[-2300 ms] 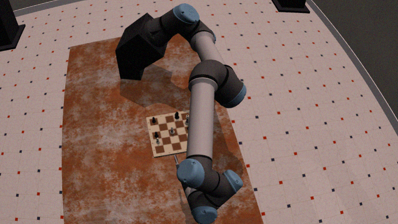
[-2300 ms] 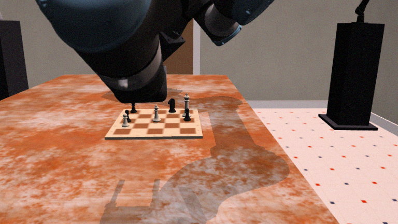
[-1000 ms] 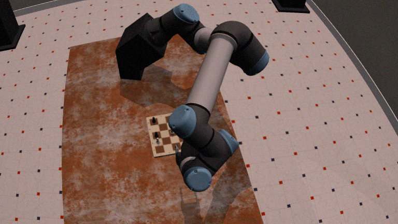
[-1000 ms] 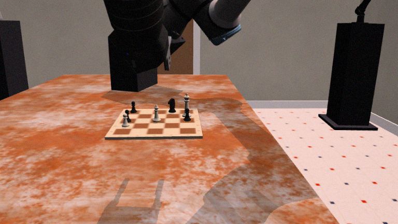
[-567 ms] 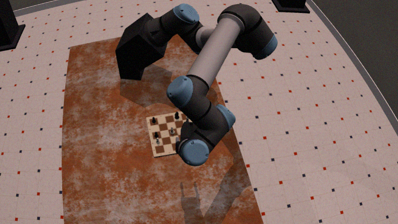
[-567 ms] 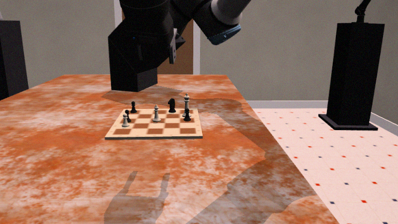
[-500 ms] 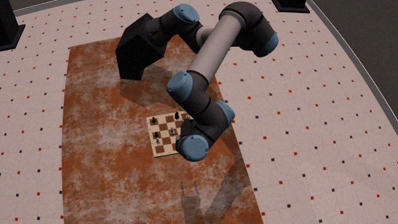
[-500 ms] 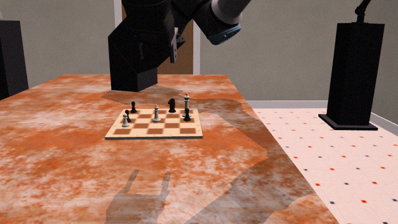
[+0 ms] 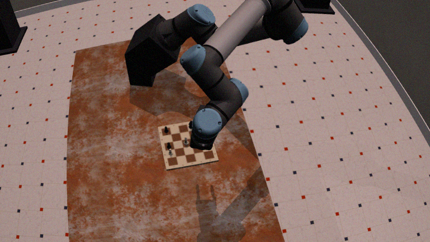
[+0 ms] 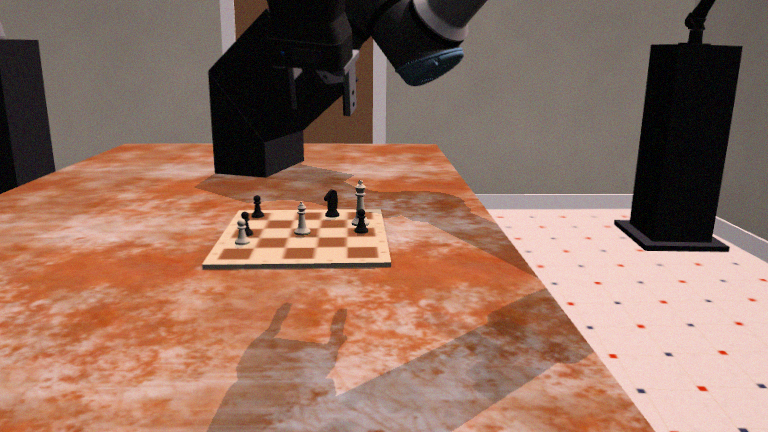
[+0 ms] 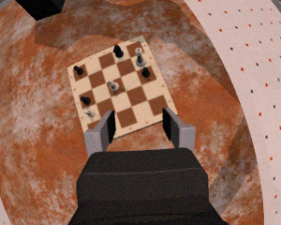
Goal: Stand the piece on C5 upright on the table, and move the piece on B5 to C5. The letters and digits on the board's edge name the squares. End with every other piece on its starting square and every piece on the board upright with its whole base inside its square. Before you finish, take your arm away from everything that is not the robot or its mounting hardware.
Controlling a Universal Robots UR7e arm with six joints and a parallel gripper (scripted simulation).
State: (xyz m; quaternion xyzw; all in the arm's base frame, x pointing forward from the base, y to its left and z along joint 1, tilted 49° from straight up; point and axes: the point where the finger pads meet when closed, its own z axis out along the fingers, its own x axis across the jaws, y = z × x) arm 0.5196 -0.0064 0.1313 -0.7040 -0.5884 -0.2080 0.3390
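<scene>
The white queen lies 160 mm below my hand, 160 mm behind it and 30 mm to the left of it. From my hand the other things lie so: chessboard 200 mm below, 110 mm behind, 50 mm to the right; then white bishop 170 mm below, 110 mm behind, 50 mm to the right; then white pawn 180 mm below, 120 mm to the right, 70 mm behind.
</scene>
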